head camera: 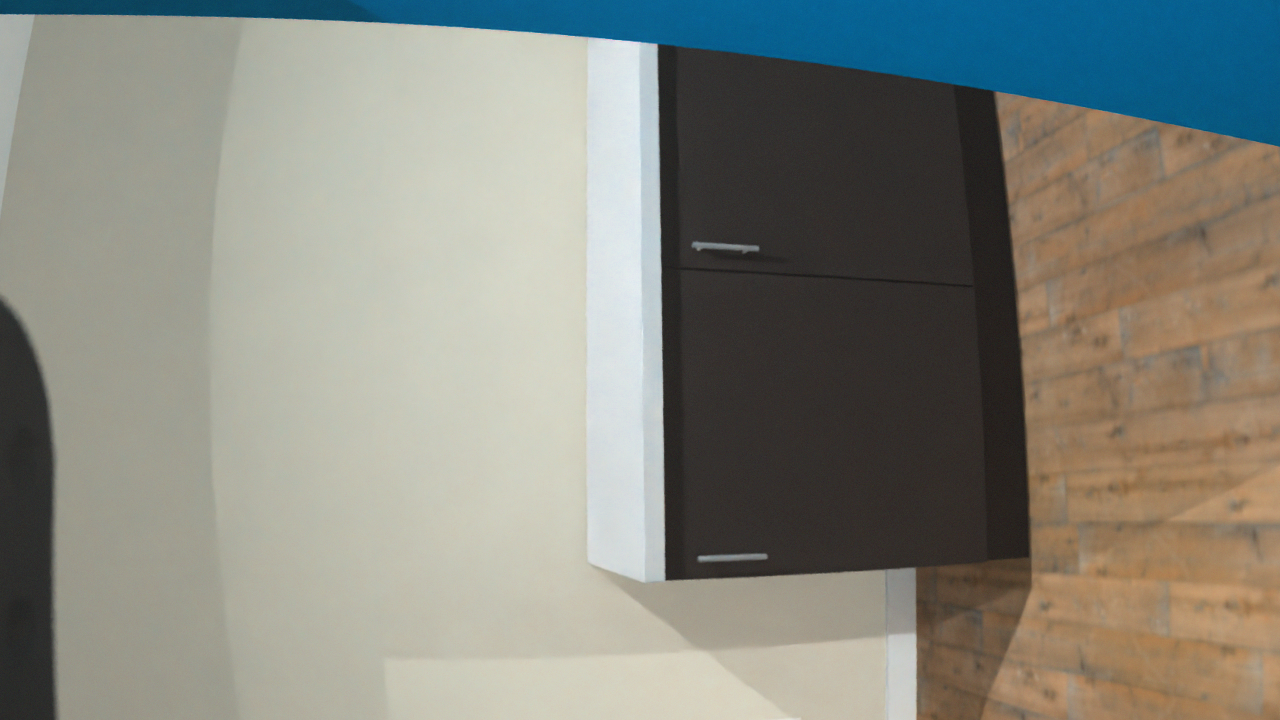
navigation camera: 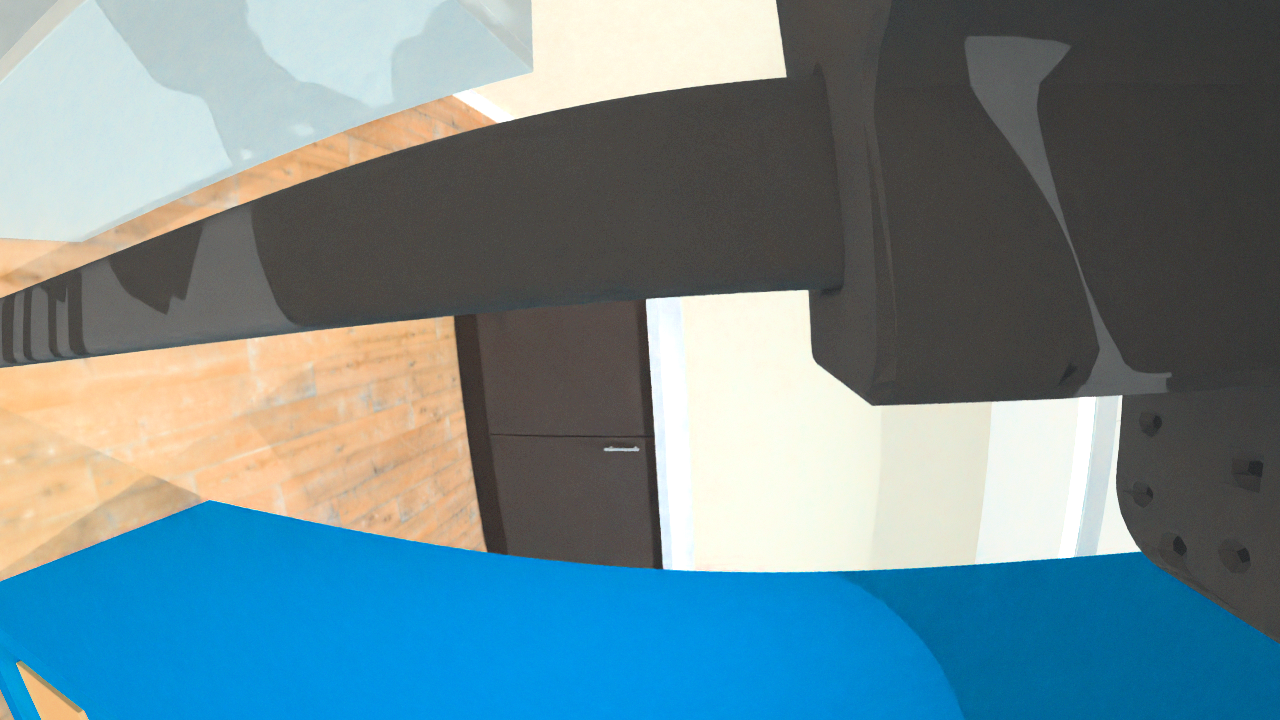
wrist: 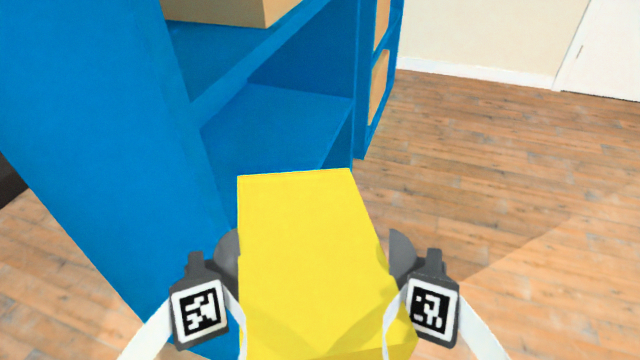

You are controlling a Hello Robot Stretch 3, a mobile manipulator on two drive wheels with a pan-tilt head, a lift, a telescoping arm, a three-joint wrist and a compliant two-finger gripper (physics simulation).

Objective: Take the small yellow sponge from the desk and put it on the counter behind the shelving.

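Places are measured from the robot's base along level axes (x right, y back, z down), in centimetres.
Pixels of known places: gripper, fingertip midpoint: (wrist: 314, 256).
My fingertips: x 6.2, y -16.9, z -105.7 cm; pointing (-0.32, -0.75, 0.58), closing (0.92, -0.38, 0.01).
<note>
Behind a point stands the place of what it marks.
My gripper (wrist: 314, 256) @(x 6.2, y -16.9, z -105.7 cm) is shut on the yellow sponge (wrist: 305, 215) @(x 5.6, y -17.2, z -108.4 cm) in the wrist view, with one rounded fingertip at each side of it. The sponge is held in front of blue shelving (wrist: 105, 125) @(x -30.8, y -31.9, z -95.9 cm) (navigation camera: 492, 626) @(x -47.3, y -31.1, z -93.5 cm) (head camera: 895, 35) @(x -58.6, y -30.6, z -99.6 cm), whose side panel stands at the left of the wrist view. Dark cabinets with a white top (head camera: 623, 313) @(x -189.8, y -31.1, z -91.0 cm) (navigation camera: 671, 447) @(x -185.4, y -44.8, z -91.0 cm) show in the head and navigation views, beyond the blue panel. The sponge and gripper do not show in those two views.
My dark arm (navigation camera: 537, 205) @(x -11.6, y 6.7, z -121.1 cm) crosses the navigation view. A pale blue-grey surface (navigation camera: 295, 53) @(x -28.9, y 29.1, z -90.8 cm) shows at its upper left. Tan boxes (wrist: 220, 12) @(x -31.1, y -61.6, z -101.3 cm) sit in the shelving. Wooden floor (wrist: 500, 175) @(x 45.9, y -161.6, z 0.0 cm) (head camera: 1145, 358) @(x -140.3, y -18.9, z 0.0 cm) and a white door (wrist: 610, 55) @(x 102.9, y -271.0, z -28.8 cm) are in view.
</note>
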